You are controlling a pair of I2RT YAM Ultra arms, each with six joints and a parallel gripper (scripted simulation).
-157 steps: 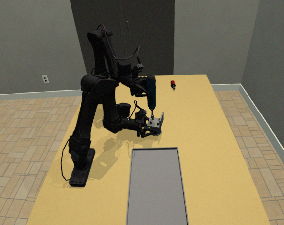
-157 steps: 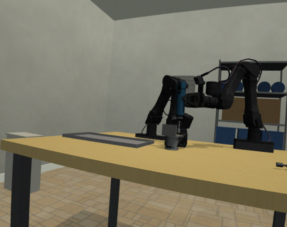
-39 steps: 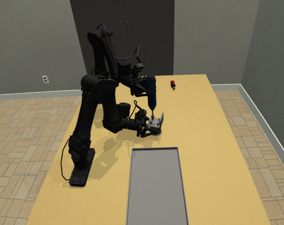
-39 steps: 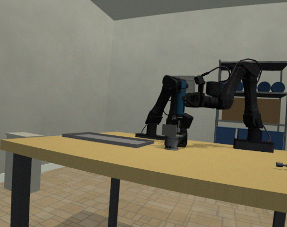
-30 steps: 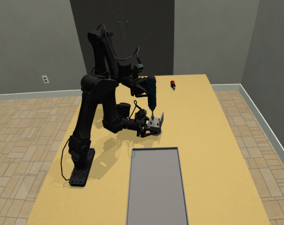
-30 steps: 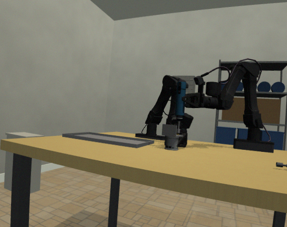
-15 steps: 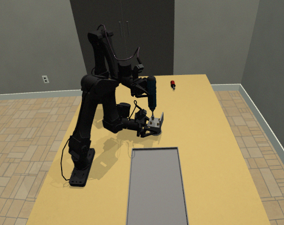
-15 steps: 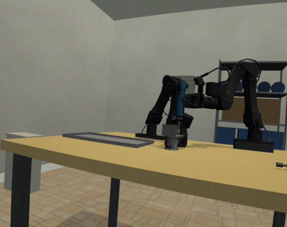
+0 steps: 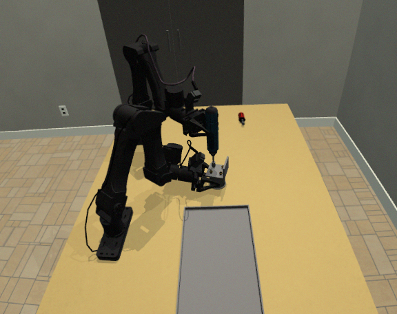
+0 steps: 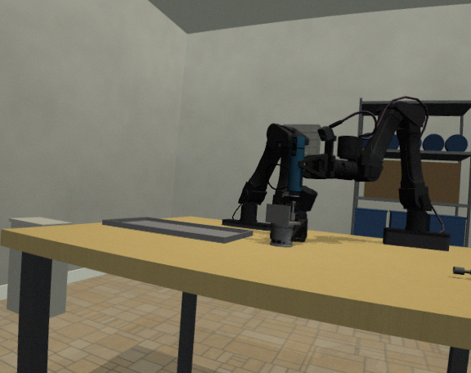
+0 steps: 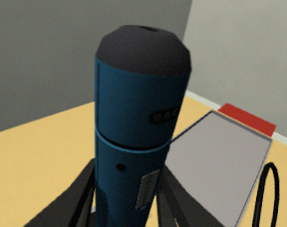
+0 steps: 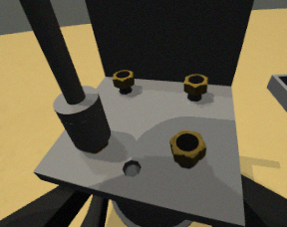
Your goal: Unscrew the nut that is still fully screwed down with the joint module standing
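My right gripper is now 10 mm below the joint module. The rest, counted from my right hand: bracket 50 mm above; grey tray 10 mm behind, 330 mm to the right, 20 mm below; socket 10 mm behind, 20 mm to the left, 70 mm above.
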